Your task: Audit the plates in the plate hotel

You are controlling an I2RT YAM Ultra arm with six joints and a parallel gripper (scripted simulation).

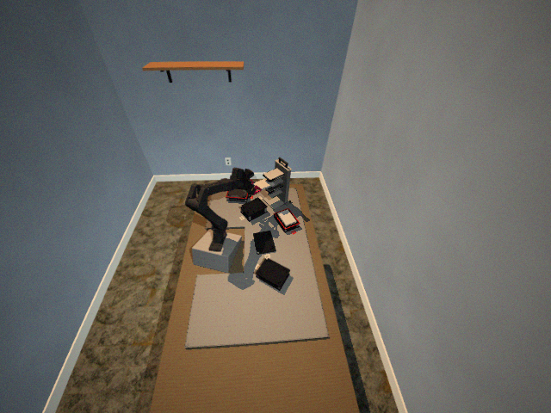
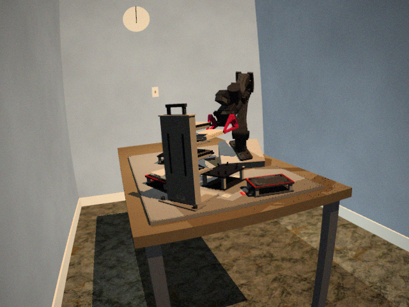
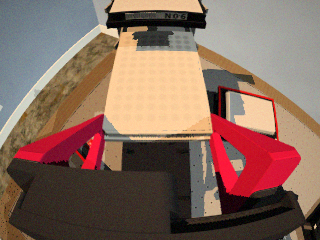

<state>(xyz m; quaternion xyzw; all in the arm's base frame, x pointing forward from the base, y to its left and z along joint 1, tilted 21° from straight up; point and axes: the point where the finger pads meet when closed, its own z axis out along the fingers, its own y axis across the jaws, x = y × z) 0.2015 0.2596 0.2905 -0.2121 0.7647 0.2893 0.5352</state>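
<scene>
My hand is 4 cm short of the tan well plate, 4 cm to the right of it and 1 cm above it. The rest, counted from my hand: dark plate (11 cm ahead, 9 cm to the left, 7 cm below); then grey back panel (17 cm ahead, 14 cm to the left, 7 cm below); then H1 tag (1 cm ahead, 13 cm to the left, 23 cm below).
</scene>
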